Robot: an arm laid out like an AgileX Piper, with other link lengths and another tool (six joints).
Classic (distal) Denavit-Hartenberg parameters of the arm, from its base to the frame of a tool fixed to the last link. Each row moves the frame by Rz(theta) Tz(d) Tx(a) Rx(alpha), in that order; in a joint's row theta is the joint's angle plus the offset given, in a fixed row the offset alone. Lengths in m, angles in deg.
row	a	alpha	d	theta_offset
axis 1	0	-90	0.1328	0
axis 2	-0.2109	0	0	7.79
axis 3	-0.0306	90	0	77.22
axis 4	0	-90	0.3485	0
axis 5	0	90	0	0
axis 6	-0.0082	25.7	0.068	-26.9
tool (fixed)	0	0	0.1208	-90
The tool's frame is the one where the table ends.
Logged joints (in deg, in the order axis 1, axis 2, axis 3, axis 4, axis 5, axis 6), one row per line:
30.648, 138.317, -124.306, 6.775, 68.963, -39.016
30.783, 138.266, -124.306, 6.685, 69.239, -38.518
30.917, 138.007, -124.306, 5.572, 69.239, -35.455
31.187, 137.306, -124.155, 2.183, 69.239, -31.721
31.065, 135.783, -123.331, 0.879, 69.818, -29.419
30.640, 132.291, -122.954, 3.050, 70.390, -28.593
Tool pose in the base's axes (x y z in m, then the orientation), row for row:
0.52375, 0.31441, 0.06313, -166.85, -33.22, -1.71
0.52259, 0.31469, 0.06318, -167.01, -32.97, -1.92
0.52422, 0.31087, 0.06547, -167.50, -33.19, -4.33
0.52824, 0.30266, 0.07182, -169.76, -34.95, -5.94
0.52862, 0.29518, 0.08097, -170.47, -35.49, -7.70
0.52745, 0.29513, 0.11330, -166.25, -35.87, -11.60
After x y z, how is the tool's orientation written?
As angles about the fixed x, y, z axes (roll, pitch, yaw), in degrees.
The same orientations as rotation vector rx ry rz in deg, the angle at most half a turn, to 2 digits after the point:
-160.79, -3.13, -48.22
-161.09, -2.73, -47.95
-162.05, 0.84, -48.90
-163.85, 3.87, -52.27
-164.68, 6.68, -53.53
-161.45, 10.06, -54.02

